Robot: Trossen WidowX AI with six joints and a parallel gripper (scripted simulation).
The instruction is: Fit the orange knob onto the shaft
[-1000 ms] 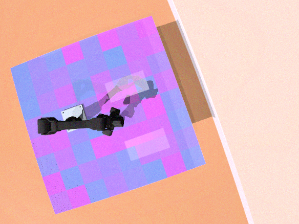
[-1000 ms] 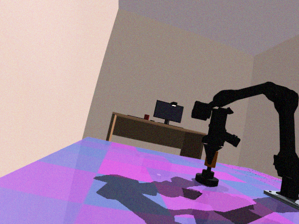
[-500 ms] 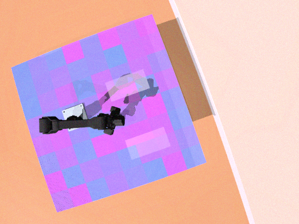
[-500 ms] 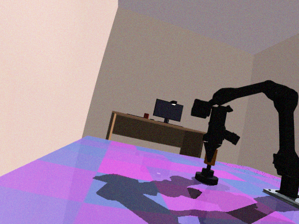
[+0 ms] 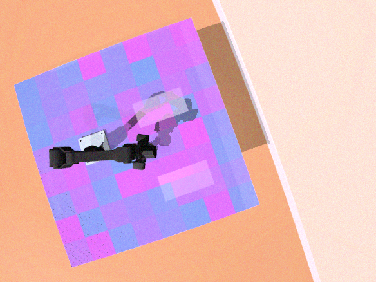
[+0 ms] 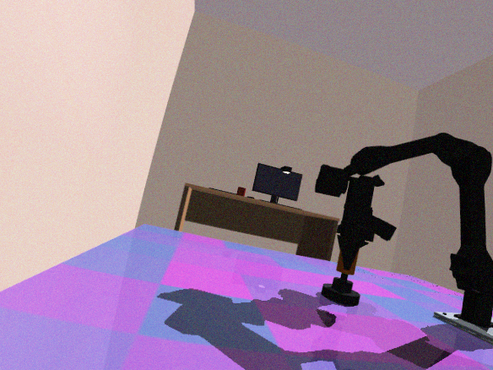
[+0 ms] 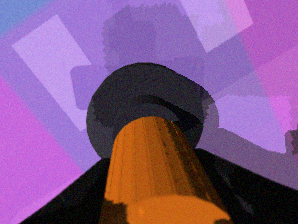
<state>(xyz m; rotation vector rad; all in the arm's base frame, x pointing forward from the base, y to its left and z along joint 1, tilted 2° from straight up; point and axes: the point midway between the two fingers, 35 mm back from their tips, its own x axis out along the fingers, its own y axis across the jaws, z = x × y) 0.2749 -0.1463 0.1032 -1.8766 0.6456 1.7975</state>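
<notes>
Now: the orange knob 2 cm above my gripper tip. From my gripper tip the other things lie so: round pedestal (4 cm below).
</notes>
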